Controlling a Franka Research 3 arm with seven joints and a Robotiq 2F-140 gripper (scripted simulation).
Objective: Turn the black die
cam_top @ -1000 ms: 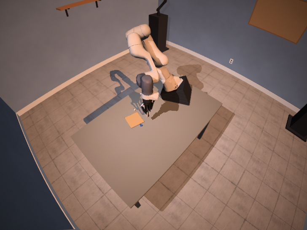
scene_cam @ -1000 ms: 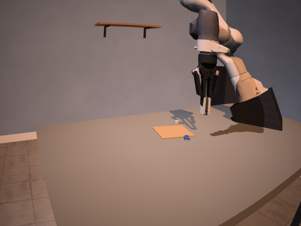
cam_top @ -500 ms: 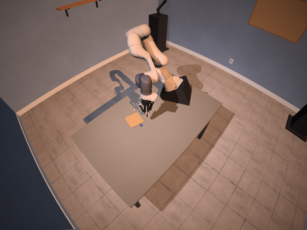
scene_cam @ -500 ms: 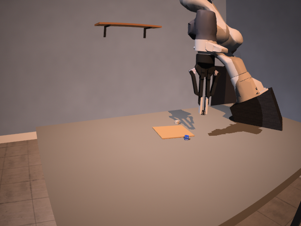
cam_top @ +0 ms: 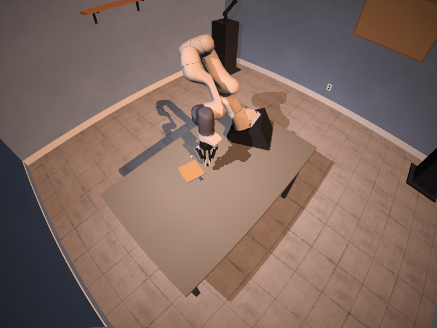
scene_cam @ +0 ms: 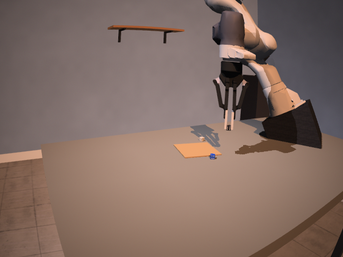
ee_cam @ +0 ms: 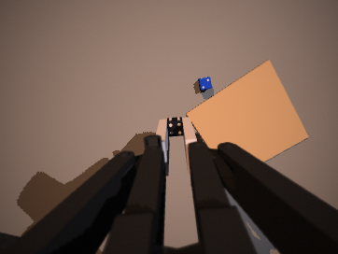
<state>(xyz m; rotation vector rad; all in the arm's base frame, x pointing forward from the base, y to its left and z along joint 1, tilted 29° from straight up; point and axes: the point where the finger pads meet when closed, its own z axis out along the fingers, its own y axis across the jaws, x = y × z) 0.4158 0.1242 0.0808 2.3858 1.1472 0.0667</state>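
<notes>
The orange mat lies 6 cm ahead of my hand, 10 cm to the right of it and 13 cm below it. Also, from my hand: black die (3 cm below); blue die (6 cm ahead, 13 cm below); white die (2 cm behind, 18 cm to the right, 13 cm below).
</notes>
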